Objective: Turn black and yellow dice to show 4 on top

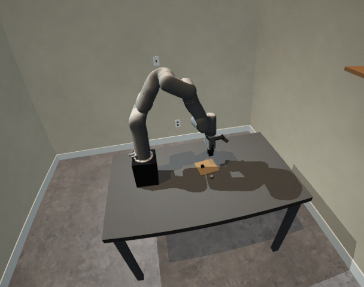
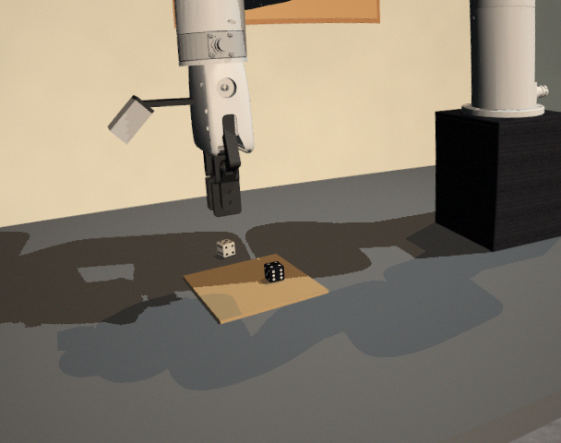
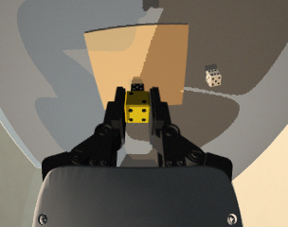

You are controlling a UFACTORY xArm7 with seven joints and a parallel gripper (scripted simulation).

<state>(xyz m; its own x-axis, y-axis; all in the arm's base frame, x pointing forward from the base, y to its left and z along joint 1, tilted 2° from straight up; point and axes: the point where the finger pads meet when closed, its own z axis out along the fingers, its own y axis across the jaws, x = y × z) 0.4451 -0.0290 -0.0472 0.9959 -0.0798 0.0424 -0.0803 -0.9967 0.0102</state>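
The tan mat lies 120 mm below my hand and 30 mm behind it. Round my hand: yellow die 10 mm below; black die 110 mm below, 60 mm behind; white die 120 mm to the right, 110 mm below, 40 mm behind.
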